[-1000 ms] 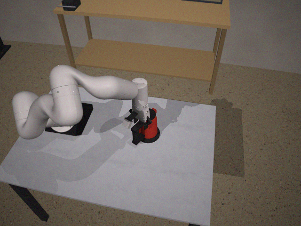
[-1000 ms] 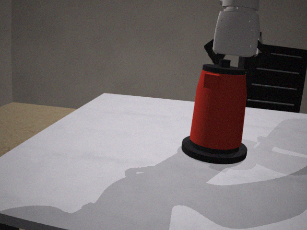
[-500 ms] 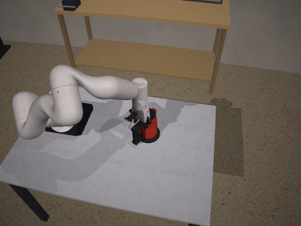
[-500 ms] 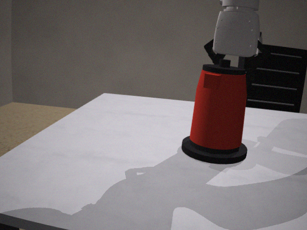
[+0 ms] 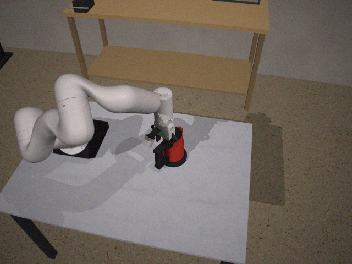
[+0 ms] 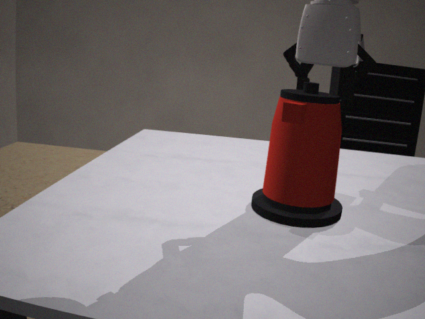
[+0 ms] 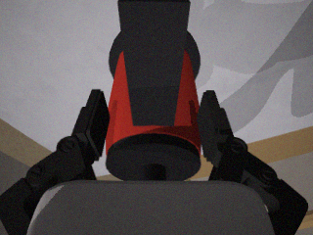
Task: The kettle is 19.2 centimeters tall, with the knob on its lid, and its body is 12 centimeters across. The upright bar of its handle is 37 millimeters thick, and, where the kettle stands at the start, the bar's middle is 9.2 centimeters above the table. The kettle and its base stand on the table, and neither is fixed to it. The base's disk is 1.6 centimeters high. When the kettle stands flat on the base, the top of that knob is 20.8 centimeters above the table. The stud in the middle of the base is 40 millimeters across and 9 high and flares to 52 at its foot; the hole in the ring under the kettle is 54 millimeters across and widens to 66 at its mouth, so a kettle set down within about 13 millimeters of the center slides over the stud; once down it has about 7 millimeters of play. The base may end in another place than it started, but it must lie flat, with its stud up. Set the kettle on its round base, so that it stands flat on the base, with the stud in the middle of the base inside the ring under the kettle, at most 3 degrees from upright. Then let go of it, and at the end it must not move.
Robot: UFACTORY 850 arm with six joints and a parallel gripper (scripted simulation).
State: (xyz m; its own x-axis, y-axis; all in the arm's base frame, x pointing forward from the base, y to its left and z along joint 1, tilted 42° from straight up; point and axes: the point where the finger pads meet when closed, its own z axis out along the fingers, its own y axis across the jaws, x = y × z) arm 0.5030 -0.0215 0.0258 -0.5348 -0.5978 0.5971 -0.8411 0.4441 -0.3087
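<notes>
My hand is 7 cm above the red kettle, 3 cm to the right of it and 2 cm short of it. From my hand the other things lie so: round black base: 17 cm below, 6 cm to the left, 4 cm ahead.
</notes>
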